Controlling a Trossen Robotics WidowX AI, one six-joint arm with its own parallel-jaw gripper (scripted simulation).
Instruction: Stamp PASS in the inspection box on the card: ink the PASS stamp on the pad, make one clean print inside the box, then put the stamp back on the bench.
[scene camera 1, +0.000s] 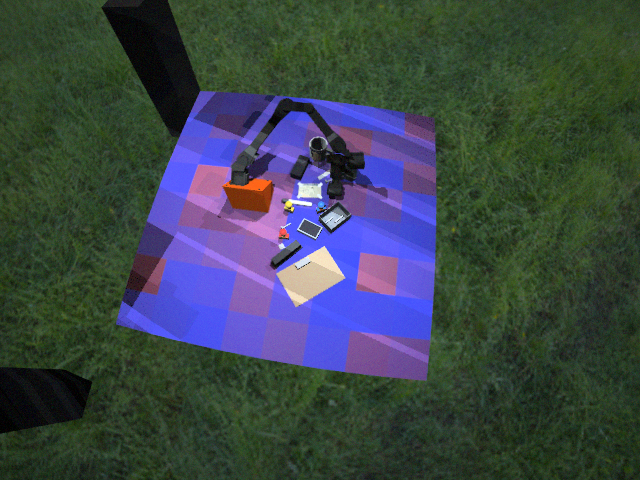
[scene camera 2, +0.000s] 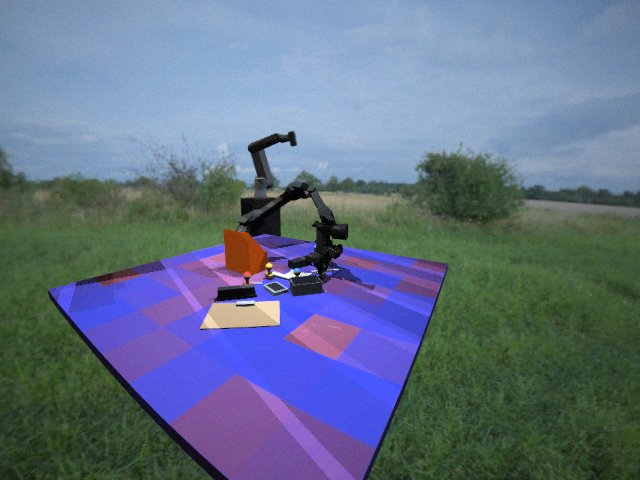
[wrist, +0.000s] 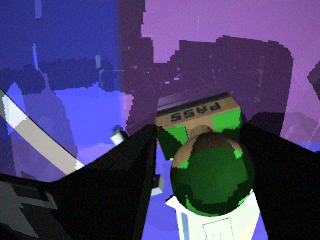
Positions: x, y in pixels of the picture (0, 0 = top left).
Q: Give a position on a tan clipboard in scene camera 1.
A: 312, 275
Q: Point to my gripper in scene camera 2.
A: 322, 272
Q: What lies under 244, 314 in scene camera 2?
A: A tan clipboard.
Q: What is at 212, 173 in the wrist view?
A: A green-knob stamp.
